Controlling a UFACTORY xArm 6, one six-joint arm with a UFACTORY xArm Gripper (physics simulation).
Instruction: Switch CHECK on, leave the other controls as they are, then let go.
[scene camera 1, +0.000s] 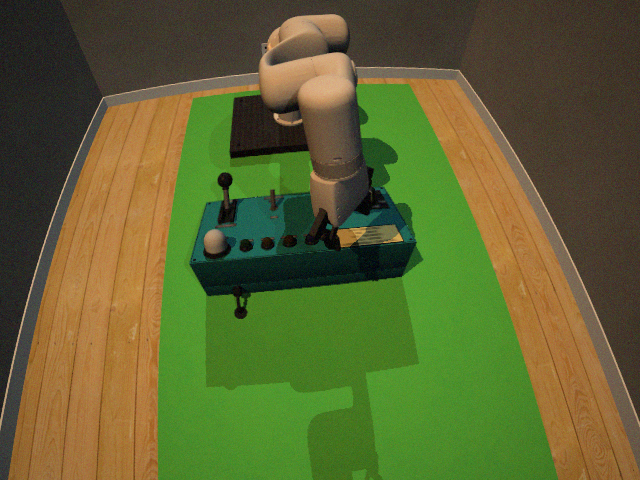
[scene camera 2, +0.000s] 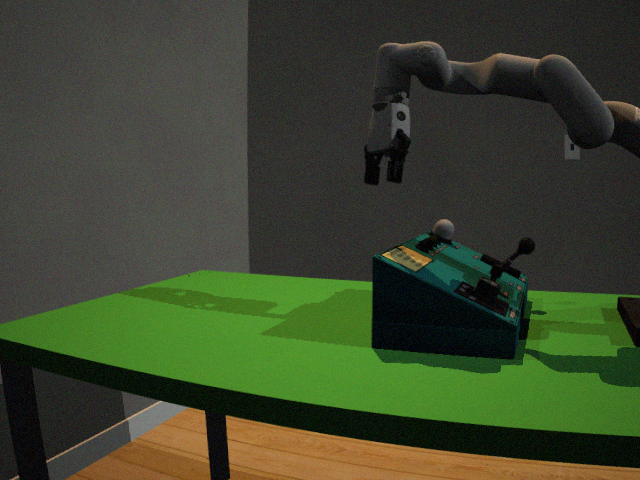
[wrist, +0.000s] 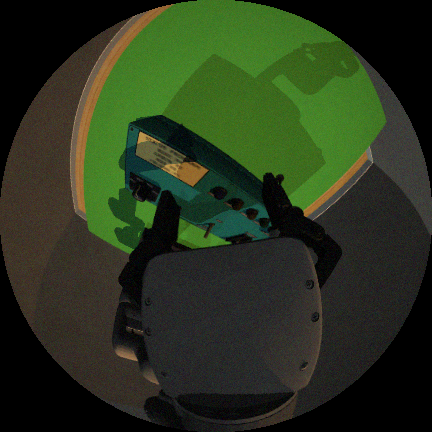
my gripper: scene camera 1 347, 229; scene camera 2; wrist
same spot on my gripper: (scene camera 2: 397, 155) = (wrist: 140, 244)
